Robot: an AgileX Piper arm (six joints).
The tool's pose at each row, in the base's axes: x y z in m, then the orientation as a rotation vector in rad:
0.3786, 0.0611, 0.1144, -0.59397, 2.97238, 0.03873
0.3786, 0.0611, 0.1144, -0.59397, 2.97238, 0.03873
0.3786, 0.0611, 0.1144, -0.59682, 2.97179, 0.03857
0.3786, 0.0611, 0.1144, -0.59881, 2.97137, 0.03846
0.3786, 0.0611, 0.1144, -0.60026, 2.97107, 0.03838
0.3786, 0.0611, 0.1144, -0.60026, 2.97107, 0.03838
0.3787, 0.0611, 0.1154, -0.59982, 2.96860, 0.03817
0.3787, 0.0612, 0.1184, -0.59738, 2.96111, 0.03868
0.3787, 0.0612, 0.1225, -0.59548, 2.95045, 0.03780
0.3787, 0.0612, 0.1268, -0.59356, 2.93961, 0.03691
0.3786, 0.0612, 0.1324, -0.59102, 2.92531, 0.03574
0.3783, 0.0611, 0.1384, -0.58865, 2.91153, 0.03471
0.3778, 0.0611, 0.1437, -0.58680, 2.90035, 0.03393
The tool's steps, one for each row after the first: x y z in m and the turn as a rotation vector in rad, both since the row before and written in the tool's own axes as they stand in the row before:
0.0000, 0.0000, 0.0000, 0.00000, 0.00000, 0.00000
0.0000, 0.0000, 0.0000, 0.00000, 0.00000, -0.00192
0.0000, 0.0000, 0.0000, 0.00000, 0.00000, -0.00134
0.0000, 0.0000, 0.0000, 0.00000, 0.00000, -0.00098
0.0000, 0.0000, 0.0000, 0.00000, 0.00000, 0.00000
-0.0002, 0.0000, -0.0010, 0.00061, -0.00244, -0.00008
-0.0004, 0.0001, -0.0030, 0.00119, -0.00774, 0.00052
-0.0005, 0.0000, -0.0041, 0.00261, -0.01052, -0.00033
-0.0006, 0.0000, -0.0043, 0.00266, -0.01070, -0.00035
-0.0007, 0.0000, -0.0056, 0.00351, -0.01411, -0.00045
-0.0006, 0.0000, -0.0060, 0.00331, -0.01360, -0.00048
-0.0005, 0.0001, -0.0053, 0.00265, -0.01102, -0.00044

